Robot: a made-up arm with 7 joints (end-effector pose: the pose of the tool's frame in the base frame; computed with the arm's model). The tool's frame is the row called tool.
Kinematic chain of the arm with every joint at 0, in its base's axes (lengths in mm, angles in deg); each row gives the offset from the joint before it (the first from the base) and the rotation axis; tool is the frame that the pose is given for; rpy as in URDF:
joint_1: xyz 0 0 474 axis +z
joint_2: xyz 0 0 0 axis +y
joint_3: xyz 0 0 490 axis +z
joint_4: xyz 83 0 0 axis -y
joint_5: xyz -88 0 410 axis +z
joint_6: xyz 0 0 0 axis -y
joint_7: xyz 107 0 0 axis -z
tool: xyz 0 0 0 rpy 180 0 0
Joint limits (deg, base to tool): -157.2..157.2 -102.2..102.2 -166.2..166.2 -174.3..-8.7 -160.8..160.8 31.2..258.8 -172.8..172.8
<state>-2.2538 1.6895 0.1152 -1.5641 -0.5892 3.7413 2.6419</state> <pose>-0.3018 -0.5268 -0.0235 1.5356 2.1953 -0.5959</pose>
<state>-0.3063 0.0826 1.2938 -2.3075 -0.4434 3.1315 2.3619</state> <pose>0.2707 0.4436 0.8155 -2.0687 1.0868 -0.0297</pose>
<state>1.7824 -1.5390 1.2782 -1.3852 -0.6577 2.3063 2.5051</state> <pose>-0.3643 -0.8133 0.6098 -0.4725 -0.7391 0.2166</pose>
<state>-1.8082 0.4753 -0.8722 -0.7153 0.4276 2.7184 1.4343</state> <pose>-0.3382 -0.4819 1.2589 -0.6219 -1.6580 1.6938</pose>
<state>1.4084 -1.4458 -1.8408 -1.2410 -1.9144 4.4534 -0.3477</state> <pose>0.2295 -0.7136 0.4895 0.6272 0.6348 2.1305</pose>
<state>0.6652 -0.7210 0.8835 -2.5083 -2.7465 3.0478 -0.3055</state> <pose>-0.1433 0.2382 0.6976 -1.3936 1.2520 0.4949</pose>
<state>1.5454 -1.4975 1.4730 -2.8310 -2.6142 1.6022 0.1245</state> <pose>-0.3211 -0.0134 0.5054 -0.7643 -0.7774 1.8177</pose>
